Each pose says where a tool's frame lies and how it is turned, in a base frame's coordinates. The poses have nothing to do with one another.
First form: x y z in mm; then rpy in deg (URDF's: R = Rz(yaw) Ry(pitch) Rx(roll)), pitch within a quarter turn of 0, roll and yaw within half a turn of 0.
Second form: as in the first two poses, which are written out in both.
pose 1, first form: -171.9, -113.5, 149.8, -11.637, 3.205, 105.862
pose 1, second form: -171.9, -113.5, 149.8, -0.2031, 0.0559, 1.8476
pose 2, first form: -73.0, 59.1, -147.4, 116.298, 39.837, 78.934
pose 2, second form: -73.0, 59.1, -147.4, 2.0298, 0.6953, 1.3777
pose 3, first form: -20.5, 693.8, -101.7, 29.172, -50.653, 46.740
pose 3, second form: -20.5, 693.8, -101.7, 0.5091, -0.8841, 0.8158
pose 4, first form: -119.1, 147.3, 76.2, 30.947, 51.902, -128.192
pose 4, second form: -119.1, 147.3, 76.2, 0.5401, 0.9059, -2.2374
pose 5, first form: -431.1, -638.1, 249.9, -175.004, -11.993, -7.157
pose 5, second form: -431.1, -638.1, 249.9, -3.0544, -0.2093, -0.1249
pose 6, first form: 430.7, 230.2, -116.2, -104.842, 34.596, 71.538
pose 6, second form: 430.7, 230.2, -116.2, -1.8298, 0.6038, 1.2486
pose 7, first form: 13.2, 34.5, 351.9, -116.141, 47.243, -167.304
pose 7, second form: 13.2, 34.5, 351.9, -2.0270, 0.8245, -2.9200
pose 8, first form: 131.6, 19.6, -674.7, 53.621, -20.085, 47.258
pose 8, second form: 131.6, 19.6, -674.7, 0.9359, -0.3505, 0.8248
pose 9, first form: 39.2, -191.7, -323.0, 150.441, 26.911, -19.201
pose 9, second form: 39.2, -191.7, -323.0, 2.6257, 0.4697, -0.3351
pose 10, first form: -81.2, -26.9, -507.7, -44.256, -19.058, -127.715
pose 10, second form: -81.2, -26.9, -507.7, -0.7724, -0.3326, -2.2290
